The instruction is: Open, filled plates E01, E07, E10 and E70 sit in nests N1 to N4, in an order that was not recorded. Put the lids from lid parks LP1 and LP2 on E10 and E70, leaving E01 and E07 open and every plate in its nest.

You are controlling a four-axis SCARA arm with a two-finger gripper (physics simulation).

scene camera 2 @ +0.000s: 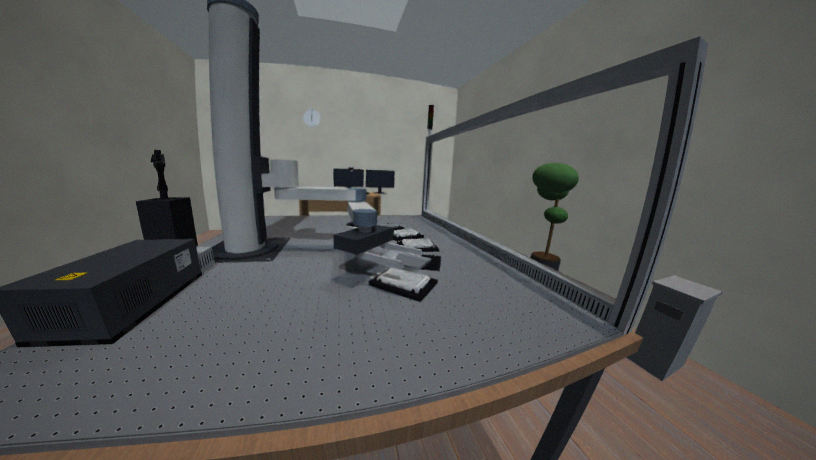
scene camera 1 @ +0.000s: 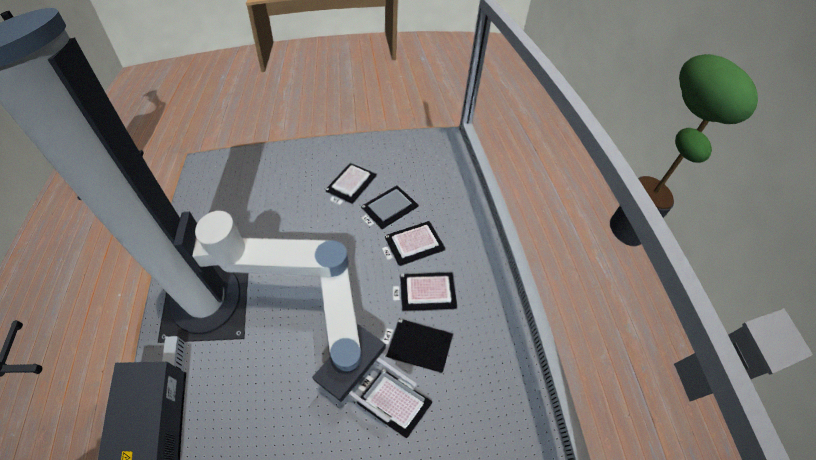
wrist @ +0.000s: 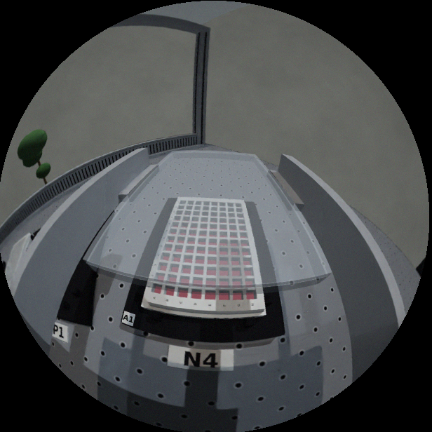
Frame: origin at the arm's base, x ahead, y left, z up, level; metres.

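Seen in the pictures: gripper, fingertip midpoint: (scene camera 2: pixel 412 258) (scene camera 1: pixel 402 403); arm's base at its link origin: (scene camera 2: pixel 246 251) (scene camera 1: pixel 206 299).
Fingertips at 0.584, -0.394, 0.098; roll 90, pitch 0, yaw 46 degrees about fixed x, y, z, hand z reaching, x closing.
Observation:
Pixels of each thing's top centre, then the offset from my fingertips to it, as dx, dy, dz. "spot": a spot on its surface instead. Level surfaces: height alone.
- Lid park LP1 at its top centre: (scene camera 1: pixel 420 343) (scene camera 2: pixel 418 257) +0.079, +0.174, -0.066
- lid at its top centre: (scene camera 1: pixel 390 203) +0.059, +0.687, -0.068
- lid park LP2 at a spot on its surface: (scene camera 1: pixel 382 220) spot: +0.025, +0.622, -0.072
- N3 plate at its top centre: (scene camera 1: pixel 428 288) (scene camera 2: pixel 417 241) +0.132, +0.342, -0.059
- N2 plate at its top centre: (scene camera 1: pixel 415 239) (scene camera 2: pixel 404 231) +0.121, +0.523, -0.059
- N1 plate at its top centre: (scene camera 1: pixel 350 178) -0.070, +0.819, -0.059
- perforated table at its surface level: dz -0.085
My gripper (scene camera 1: pixel 402 403) (scene camera 2: pixel 412 256) (wrist: pixel 213 157) is shut on a clear lid (wrist: pixel 210 170), held level above the open plate (scene camera 1: pixel 397 403) (scene camera 2: pixel 402 280) (wrist: pixel 207 250) in nest N4 (wrist: pixel 225 328). The lid and that plate are apart; the plate's pink wells show through the lid. Lid park LP1 (scene camera 1: pixel 420 345) is bare black. The other lid (scene camera 1: pixel 390 204) lies in lid park LP2 (scene camera 1: pixel 381 221). Open pink-filled plates sit in N3 (plate (scene camera 1: pixel 429 289)), N2 (plate (scene camera 1: pixel 415 240)) and N1 (plate (scene camera 1: pixel 350 180)). No plate code is readable in these views.
The arm's column (scene camera 1: pixel 114 154) (scene camera 2: pixel 233 125) stands on the perforated table (scene camera 1: pixel 257 400) (scene camera 2: pixel 257 354). A dark control box (scene camera 1: pixel 140 405) (scene camera 2: pixel 102 285) is near the column. A framed screen (scene camera 1: pixel 565 102) (scene camera 2: pixel 554 97) runs along the table side beyond the nests.

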